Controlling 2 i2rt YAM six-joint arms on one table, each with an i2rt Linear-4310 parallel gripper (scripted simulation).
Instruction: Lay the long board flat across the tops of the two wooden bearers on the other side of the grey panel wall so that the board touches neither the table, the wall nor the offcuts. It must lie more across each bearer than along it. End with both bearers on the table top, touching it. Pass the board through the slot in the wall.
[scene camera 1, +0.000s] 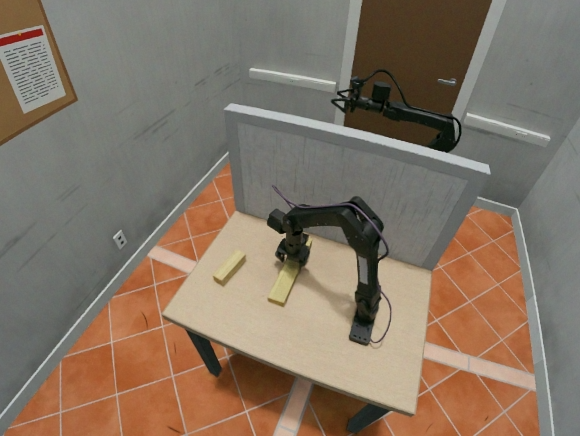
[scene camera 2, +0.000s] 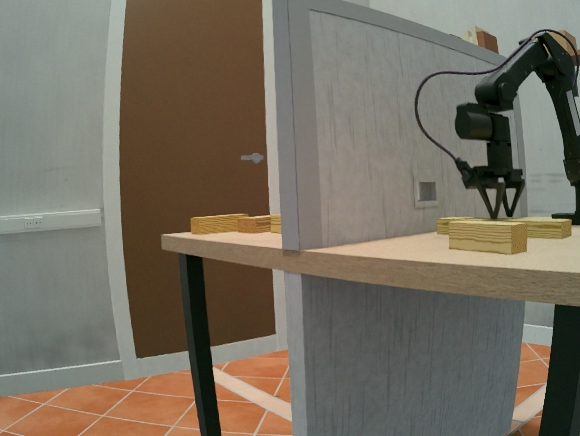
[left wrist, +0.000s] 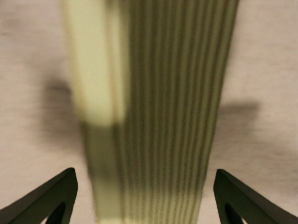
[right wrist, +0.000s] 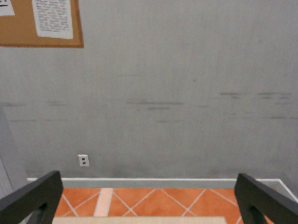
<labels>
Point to the left gripper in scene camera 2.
At 501, 217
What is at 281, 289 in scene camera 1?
A long board.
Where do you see a long board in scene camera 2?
536, 228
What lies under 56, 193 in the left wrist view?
The left gripper.
</labels>
